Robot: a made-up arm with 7 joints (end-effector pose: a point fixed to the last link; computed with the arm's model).
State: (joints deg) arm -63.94 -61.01 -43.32 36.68 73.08 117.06 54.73
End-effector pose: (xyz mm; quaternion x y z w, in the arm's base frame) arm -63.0 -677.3 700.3 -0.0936 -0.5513 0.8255 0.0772
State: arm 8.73 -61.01 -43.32 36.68 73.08 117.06 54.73
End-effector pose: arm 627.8 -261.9 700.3 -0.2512 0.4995 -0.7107 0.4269
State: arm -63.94 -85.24 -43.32 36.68 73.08 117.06 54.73
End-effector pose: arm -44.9 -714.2 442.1 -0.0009 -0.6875 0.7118 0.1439
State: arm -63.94 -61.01 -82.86 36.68 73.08 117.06 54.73
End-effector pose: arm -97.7 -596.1 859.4 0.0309 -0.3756 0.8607 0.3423
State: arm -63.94 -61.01 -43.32 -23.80 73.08 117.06 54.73
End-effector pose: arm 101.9 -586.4 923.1 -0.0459 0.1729 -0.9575 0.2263
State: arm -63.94 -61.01 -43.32 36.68 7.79 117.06 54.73
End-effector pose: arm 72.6 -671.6 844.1 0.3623 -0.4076 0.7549 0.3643
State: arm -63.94 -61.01 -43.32 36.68 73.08 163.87 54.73
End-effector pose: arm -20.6 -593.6 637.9 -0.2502 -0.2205 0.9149 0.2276
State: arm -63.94 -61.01 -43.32 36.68 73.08 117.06 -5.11
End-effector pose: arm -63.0 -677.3 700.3 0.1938 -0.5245 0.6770 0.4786
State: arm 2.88 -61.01 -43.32 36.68 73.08 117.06 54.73
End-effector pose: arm 597.8 -324.5 700.3 -0.2254 0.5117 -0.7316 0.3901
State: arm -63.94 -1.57 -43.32 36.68 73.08 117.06 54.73
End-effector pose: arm -273.5 -246.9 1089.8 0.2955 0.1279 -0.9420 0.0947
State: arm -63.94 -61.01 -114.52 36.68 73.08 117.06 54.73
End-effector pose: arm -43.4 -506.3 961.8 0.1287 -0.2019 0.8156 0.5268
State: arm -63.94 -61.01 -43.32 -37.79 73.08 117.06 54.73
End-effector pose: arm 125.0 -528.4 955.9 -0.0778 0.0745 -0.9508 0.2906
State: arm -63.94 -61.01 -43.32 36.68 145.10 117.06 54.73
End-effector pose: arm 29.2 -675.9 505.4 0.5565 0.5075 -0.6026 0.2638
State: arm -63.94 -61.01 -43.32 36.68 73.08 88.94 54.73
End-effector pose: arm -64.5 -745.9 705.9 -0.0097 0.7093 -0.7045 0.0210
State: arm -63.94 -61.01 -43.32 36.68 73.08 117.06 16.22
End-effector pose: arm -63.0 -677.3 700.3 0.0934 -0.5513 0.7538 0.3451
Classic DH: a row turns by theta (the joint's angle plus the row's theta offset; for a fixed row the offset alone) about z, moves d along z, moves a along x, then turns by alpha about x. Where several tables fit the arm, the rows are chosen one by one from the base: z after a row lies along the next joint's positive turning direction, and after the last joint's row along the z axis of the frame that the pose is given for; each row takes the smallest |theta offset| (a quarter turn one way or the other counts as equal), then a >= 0, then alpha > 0; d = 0 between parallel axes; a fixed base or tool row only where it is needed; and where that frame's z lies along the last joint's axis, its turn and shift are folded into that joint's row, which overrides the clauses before.
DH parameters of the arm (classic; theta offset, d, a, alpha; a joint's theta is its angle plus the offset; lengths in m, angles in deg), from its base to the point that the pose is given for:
joint 1: 0 0.4754 0 90
joint 2: 0 0.0989 0 -90
joint 3: 0 0.4319 0.014 -90
joint 4: 0 0.037 -0.0128 90
joint 5: 0 0.3283 0 90
joint 6: 90 0.1253 0.1405 90
joint 7: 0 0.0192 0 0

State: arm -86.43 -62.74 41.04 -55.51 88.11 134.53 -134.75
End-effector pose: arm -206.1 -581.1 814.2 -0.1115 -0.6346 0.4281 0.6337
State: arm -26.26 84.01 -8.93 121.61 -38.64 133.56 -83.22
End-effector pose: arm -439.2 63.5 837.1 -0.0921 0.1116 0.3369 0.9304
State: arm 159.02 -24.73 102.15 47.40 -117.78 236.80 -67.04
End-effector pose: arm -256.7 131.5 1134.8 -0.1966 0.8511 0.0426 0.4850
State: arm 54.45 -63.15 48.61 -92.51 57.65 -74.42 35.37
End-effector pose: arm 467.4 145.3 999.7 -0.5840 -0.5684 -0.1316 0.5644
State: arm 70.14 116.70 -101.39 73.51 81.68 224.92 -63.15
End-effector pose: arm 226.3 -461.9 352.8 0.2723 -0.8046 -0.4600 0.2586
